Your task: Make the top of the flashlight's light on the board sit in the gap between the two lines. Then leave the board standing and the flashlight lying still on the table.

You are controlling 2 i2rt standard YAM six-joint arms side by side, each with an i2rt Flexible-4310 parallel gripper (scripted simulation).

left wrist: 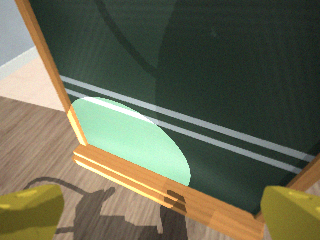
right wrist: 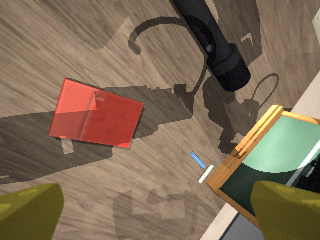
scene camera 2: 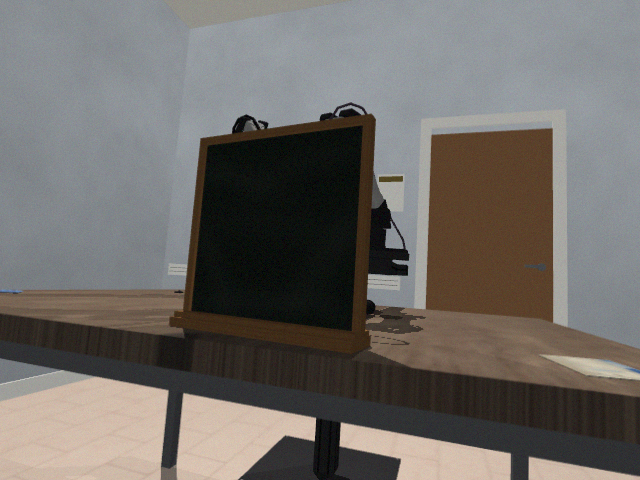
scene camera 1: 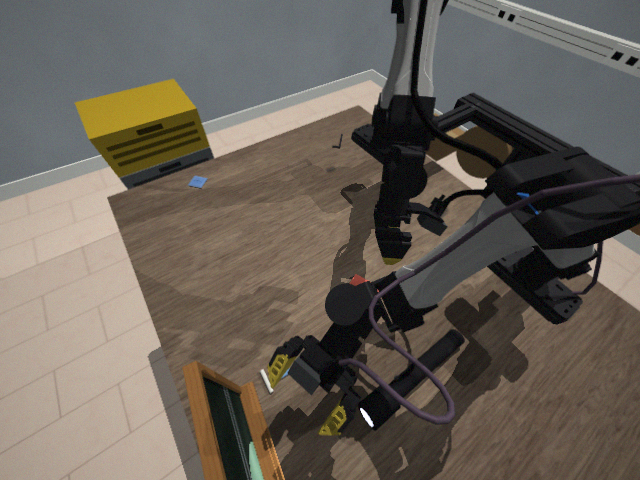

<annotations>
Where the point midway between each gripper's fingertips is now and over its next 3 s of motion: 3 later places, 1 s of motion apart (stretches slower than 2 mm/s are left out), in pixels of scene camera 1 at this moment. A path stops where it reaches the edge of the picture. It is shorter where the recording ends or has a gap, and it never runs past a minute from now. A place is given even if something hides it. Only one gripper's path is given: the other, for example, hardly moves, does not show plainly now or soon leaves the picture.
My right gripper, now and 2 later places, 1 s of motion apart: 386,252; 319,204; 252,89
</annotations>
